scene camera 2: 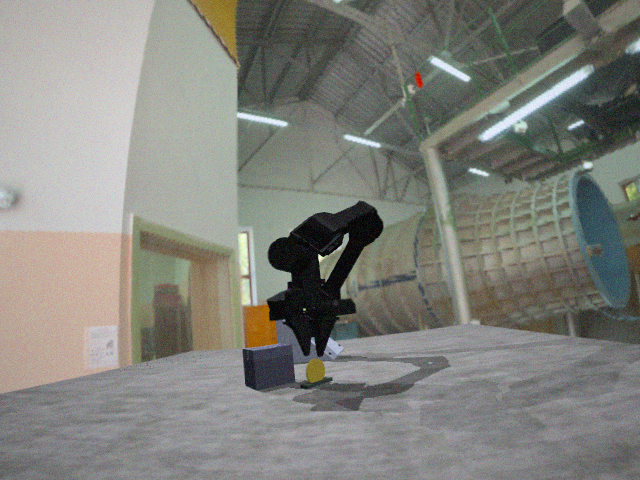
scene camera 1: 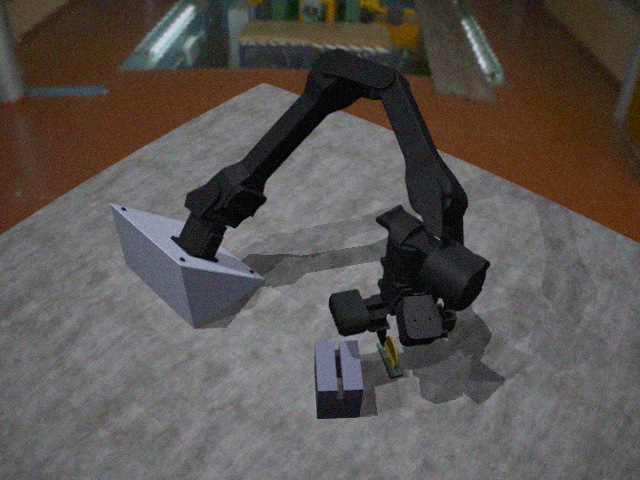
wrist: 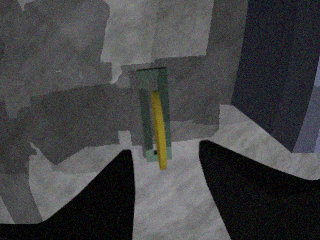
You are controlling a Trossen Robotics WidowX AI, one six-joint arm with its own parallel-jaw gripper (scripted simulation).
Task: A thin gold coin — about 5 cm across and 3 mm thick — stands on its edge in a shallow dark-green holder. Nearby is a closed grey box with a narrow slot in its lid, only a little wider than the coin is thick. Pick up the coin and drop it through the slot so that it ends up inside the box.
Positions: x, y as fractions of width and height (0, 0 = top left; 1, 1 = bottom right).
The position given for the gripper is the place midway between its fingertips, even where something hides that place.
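Note:
The gripper (scene camera 1: 0.61, 0.71) is visible, and it appears in scene camera 2 (scene camera 2: 0.49, 0.74) and in the wrist view (wrist: 0.52, 0.64) as well.

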